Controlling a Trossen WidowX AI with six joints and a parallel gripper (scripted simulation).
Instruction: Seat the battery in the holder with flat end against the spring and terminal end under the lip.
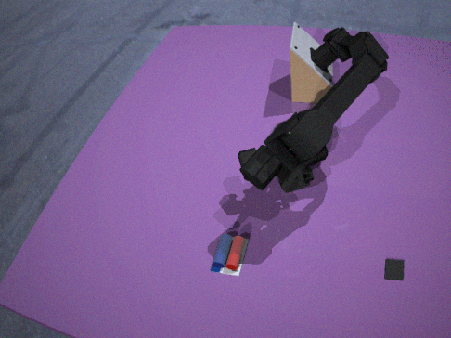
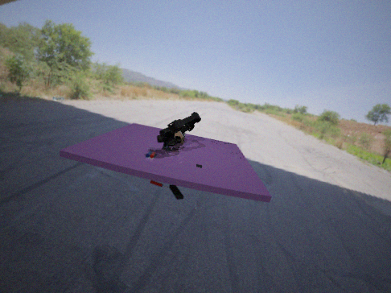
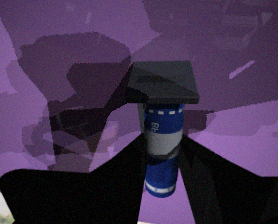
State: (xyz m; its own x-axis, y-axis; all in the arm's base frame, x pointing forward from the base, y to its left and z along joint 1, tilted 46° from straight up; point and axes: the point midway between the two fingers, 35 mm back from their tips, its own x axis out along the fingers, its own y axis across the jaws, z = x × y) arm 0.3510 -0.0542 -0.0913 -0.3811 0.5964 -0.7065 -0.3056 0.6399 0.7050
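My gripper tip is now 1 cm below the battery. Round my gripper tip: black remote 32 cm ahead, 21 cm below, 12 cm to the left; red screwdriver 26 cm ahead, 21 cm below, 1 cm to the left; black battery cover 27 cm ahead, 24 cm to the left, 2 cm below.
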